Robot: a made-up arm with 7 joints. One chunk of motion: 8 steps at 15 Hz.
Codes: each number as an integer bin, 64 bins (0 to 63) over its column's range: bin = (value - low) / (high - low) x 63, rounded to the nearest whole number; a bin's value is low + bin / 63 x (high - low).
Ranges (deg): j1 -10..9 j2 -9..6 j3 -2..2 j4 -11..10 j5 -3..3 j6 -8..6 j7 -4..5
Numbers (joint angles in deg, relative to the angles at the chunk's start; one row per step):
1: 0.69 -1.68 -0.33 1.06 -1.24 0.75 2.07
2: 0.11 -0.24 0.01 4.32 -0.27 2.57 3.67
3: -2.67 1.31 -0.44 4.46 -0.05 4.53 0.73
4: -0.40 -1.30 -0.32 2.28 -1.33 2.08 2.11
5: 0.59 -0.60 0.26 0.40 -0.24 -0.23 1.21
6: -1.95 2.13 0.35 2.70 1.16 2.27 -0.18
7: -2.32 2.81 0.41 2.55 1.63 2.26 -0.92
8: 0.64 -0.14 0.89 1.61 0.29 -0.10 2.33
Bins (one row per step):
1: 35 31 26 36 18 39 42
2: 34 37 32 46 29 48 54
3: 24 43 25 46 31 56 33
4: 32 32 26 40 18 45 43
5: 35 35 36 34 29 35 36
6: 27 47 37 41 44 46 27
7: 25 50 38 41 49 46 22
8: 35 37 46 38 35 36 44

